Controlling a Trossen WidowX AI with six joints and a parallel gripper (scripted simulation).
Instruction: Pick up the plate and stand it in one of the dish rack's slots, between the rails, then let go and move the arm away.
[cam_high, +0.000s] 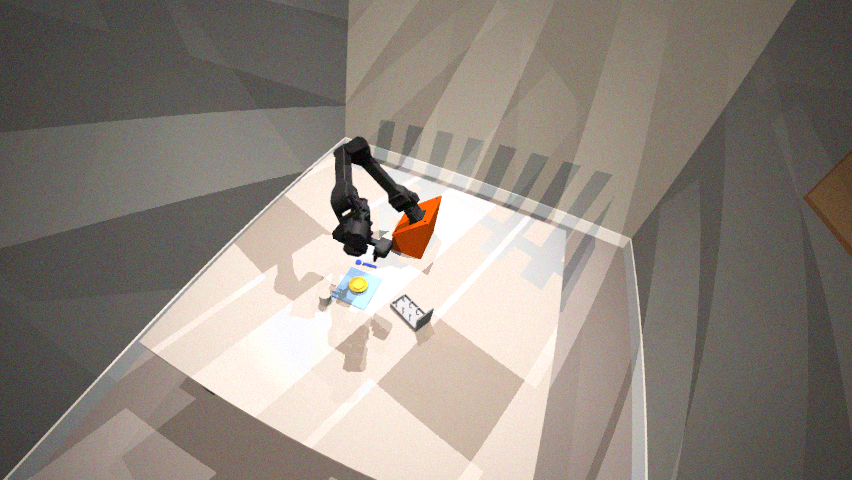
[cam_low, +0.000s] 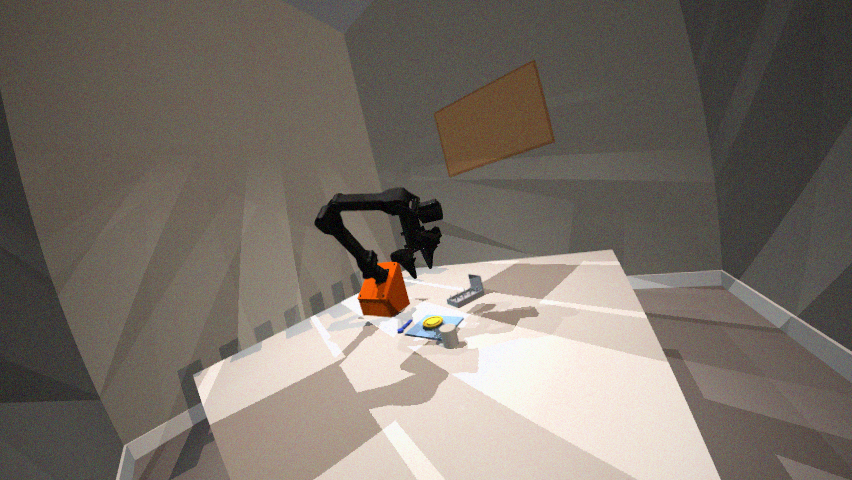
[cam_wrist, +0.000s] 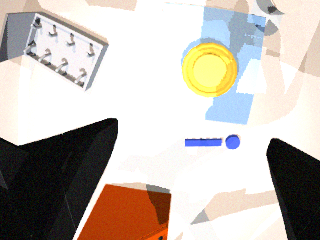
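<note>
My gripper tip is 2 cm to the left of the yellow plate and 16 cm above it. Also, from my gripper tip: blue spoon: 11 cm behind, 4 cm to the right, 17 cm below; then light blue mat: 2 cm to the right, 18 cm below; then grey dish rack: 4 cm ahead, 19 cm to the left, 15 cm below.
</note>
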